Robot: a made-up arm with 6 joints.
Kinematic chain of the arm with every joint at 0, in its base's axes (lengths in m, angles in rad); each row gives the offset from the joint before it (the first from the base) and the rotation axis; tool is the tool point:
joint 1: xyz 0 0 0.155 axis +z
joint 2: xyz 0 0.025 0 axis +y
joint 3: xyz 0 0 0.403 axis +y
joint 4: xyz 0 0 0.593 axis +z
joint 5: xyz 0 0 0 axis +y
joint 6: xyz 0 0 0.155 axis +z
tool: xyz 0 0 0
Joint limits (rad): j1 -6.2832..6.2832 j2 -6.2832..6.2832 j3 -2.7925..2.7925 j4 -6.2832..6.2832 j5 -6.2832..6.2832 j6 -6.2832..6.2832
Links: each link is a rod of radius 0.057 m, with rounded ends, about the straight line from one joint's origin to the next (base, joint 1, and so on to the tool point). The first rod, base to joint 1, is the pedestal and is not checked.
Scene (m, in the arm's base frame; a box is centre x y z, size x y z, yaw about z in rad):
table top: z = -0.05
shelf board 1: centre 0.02 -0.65 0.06 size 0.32 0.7 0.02 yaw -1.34
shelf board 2: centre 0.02 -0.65 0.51 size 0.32 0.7 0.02 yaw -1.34
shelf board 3: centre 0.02 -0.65 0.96 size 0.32 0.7 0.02 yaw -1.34
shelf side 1: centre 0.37 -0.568 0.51 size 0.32 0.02 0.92 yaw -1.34
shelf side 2: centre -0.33 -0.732 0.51 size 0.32 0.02 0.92 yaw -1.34
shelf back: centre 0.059 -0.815 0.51 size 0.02 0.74 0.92 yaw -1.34
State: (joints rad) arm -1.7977 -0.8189 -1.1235 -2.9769 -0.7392 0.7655
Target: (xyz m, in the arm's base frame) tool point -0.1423 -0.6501 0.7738
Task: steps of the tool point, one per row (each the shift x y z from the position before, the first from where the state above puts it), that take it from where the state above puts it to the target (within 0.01 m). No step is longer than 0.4 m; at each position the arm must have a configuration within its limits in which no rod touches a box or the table.
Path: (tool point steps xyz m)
1: 0.1339 -0.1595 0.2816
2: 0.0417 -0.2359 0.2301
3: -0.0674 -0.2568 0.1591
4: -0.1653 -0.2220 0.0773
5: -0.2282 -0.1450 -0.0060
6: 0.0641 0.0017 -0.0119
7: 0.0491 -0.0514 -0.0237
8: 0.0053 -0.0869 -0.0352
9: -0.0535 -0.0922 -0.0463
10: -0.1093 -0.0636 -0.0561
11: -0.1443 -0.0069 -0.0644
12: 0.0218 -0.1431 0.0148
13: 0.0458 -0.1446 -0.0148

